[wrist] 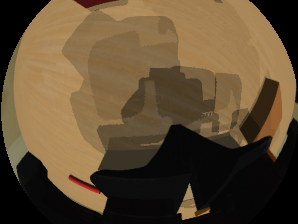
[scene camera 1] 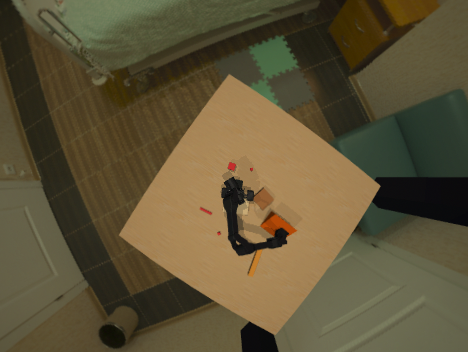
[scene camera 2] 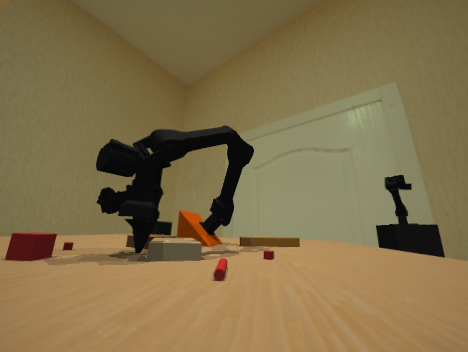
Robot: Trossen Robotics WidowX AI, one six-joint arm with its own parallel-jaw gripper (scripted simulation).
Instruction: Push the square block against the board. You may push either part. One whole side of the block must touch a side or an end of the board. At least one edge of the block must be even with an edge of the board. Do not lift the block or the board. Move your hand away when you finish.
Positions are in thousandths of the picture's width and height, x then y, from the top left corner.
Scene:
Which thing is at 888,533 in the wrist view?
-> A brown square block.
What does the gripper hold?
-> Nothing.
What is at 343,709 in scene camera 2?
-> A pale cream block.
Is the gripper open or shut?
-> Shut.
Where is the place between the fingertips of the gripper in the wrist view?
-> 589,578

